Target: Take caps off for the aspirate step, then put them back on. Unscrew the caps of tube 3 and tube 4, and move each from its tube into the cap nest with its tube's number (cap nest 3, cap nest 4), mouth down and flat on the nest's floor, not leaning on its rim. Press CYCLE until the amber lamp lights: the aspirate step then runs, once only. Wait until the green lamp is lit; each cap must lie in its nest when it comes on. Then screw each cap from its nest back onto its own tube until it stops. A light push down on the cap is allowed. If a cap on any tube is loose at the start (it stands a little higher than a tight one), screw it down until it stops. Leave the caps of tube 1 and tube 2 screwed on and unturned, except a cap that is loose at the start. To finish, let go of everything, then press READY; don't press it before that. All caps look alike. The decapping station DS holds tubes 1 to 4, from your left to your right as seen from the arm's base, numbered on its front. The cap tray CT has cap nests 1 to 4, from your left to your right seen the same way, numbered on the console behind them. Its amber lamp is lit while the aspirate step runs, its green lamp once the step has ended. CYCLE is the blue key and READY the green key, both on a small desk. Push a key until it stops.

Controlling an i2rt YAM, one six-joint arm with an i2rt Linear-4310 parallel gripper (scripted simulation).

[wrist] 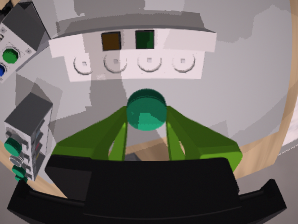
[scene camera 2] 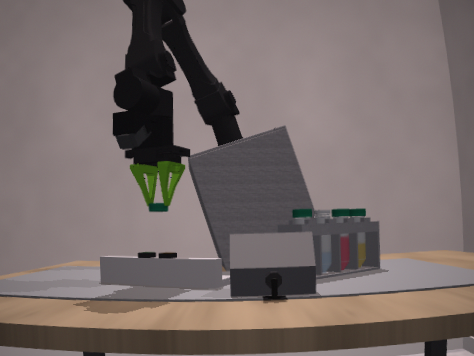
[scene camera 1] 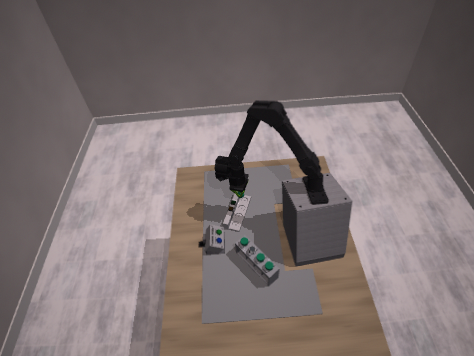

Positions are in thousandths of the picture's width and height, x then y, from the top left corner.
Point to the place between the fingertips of my gripper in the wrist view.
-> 492, 502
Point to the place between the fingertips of my gripper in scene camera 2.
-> At 334, 580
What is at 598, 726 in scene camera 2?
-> A key desk.
